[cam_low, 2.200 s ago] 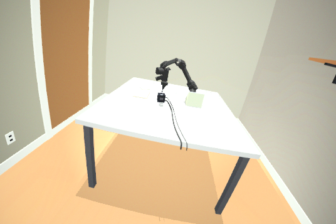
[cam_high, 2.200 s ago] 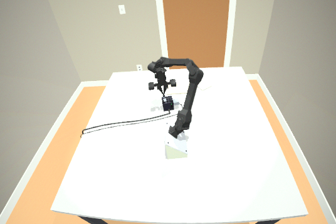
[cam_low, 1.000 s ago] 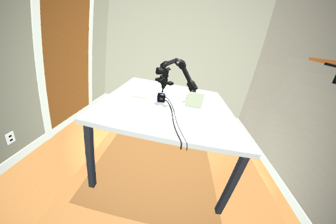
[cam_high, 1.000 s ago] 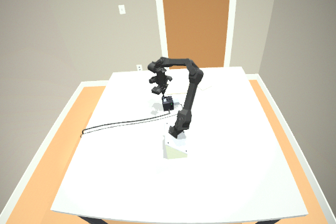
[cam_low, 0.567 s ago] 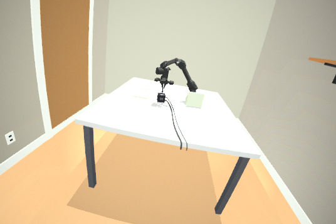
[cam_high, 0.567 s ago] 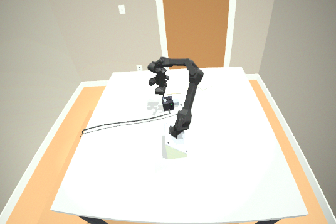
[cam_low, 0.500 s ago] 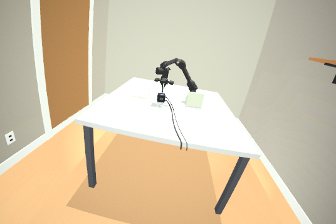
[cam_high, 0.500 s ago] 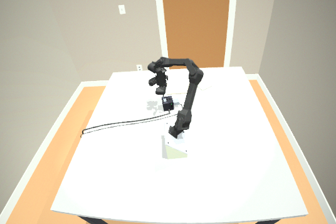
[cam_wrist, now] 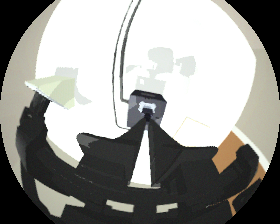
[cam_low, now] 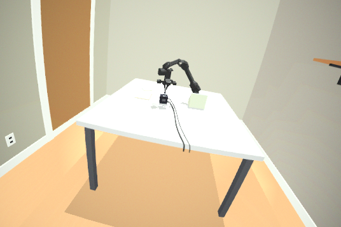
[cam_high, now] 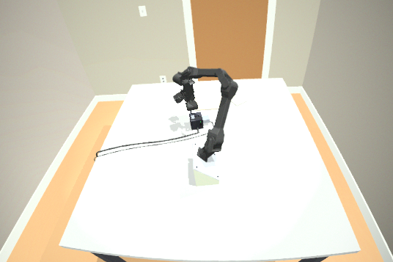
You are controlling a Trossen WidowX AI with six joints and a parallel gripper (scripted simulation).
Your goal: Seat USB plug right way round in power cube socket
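Now: the dark USB plug 20 mm below my gripper tip.
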